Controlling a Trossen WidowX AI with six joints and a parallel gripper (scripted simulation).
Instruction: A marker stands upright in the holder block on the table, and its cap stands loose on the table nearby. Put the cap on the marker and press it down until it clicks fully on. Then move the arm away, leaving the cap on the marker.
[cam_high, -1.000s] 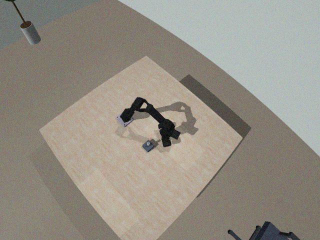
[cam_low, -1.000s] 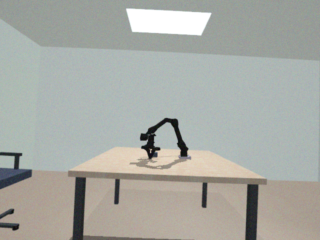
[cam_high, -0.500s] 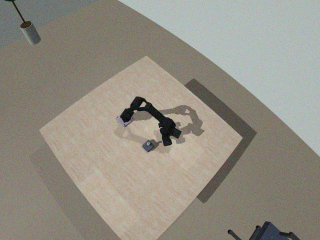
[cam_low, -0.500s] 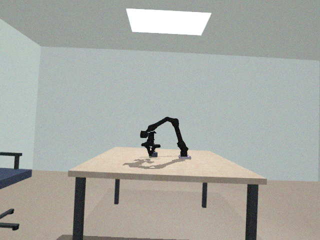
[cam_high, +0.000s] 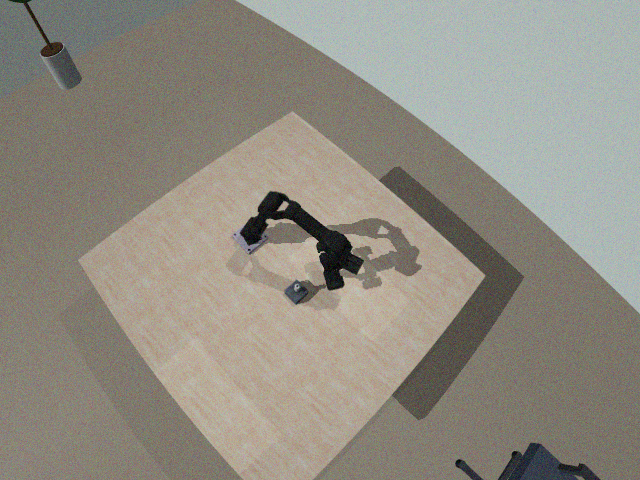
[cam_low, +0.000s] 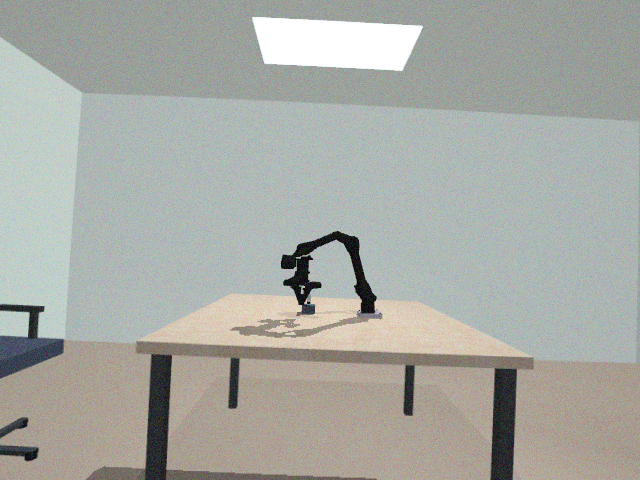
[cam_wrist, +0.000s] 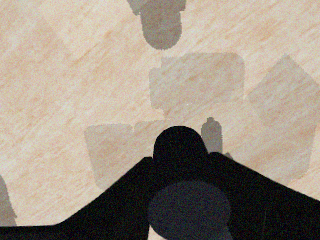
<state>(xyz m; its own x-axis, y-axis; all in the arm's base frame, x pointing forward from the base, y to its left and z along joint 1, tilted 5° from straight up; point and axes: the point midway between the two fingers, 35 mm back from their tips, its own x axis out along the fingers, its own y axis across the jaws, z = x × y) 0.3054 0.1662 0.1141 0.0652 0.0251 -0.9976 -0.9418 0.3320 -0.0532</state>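
My gripper tip is 140 mm to the left of the marker, 10 mm below it and 10 mm past it. Round my gripper tip: holder block 140 mm to the right, 50 mm below, 10 mm behind; dark cap 10 mm above.
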